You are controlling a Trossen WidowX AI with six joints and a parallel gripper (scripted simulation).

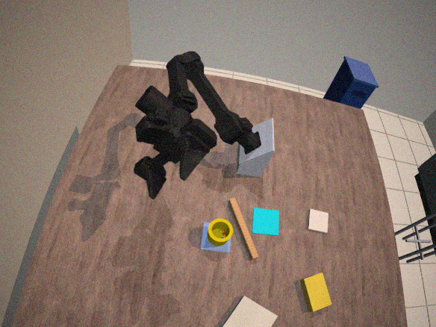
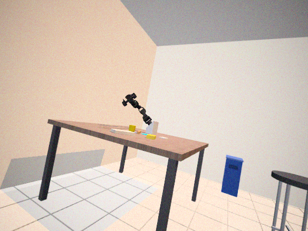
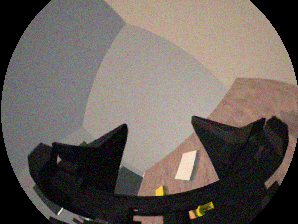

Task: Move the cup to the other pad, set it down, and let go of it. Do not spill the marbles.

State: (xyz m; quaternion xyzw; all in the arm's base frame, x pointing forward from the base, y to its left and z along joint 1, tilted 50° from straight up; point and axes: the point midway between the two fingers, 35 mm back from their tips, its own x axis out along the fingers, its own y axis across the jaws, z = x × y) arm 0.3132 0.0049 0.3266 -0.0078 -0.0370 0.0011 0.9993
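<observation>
My gripper tip is 3 cm past the yellow cup, 14 cm to the right of it and 33 cm above it. The rest, counted from my gripper tip: beige slab (27 cm ahead, 20 cm to the left, 36 cm below); then wooden bar (5 cm behind, 22 cm to the left, 37 cm below); then cyan pad (8 cm behind, 30 cm to the left, 38 cm below).
</observation>
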